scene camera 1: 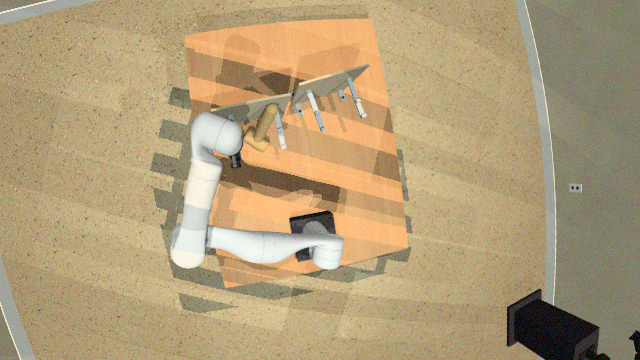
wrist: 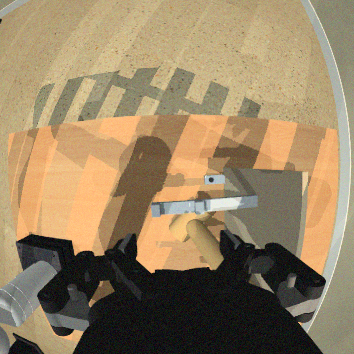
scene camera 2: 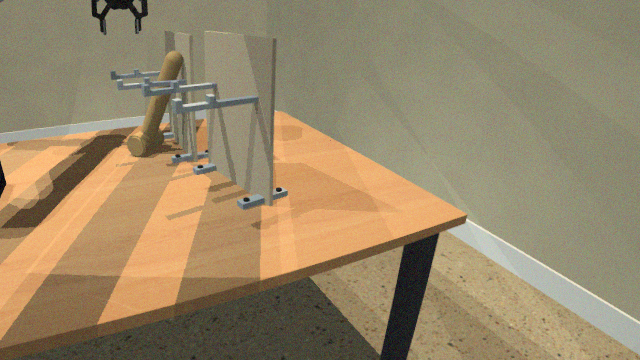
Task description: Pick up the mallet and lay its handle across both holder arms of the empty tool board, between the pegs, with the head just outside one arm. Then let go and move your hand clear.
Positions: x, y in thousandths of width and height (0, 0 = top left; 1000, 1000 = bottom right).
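Labels:
I see a tool board (scene camera 1: 526, 229) that is 110 cm from the lens. There is also a tool board (scene camera 1: 376, 312), and this tool board is 103 cm from the lens.

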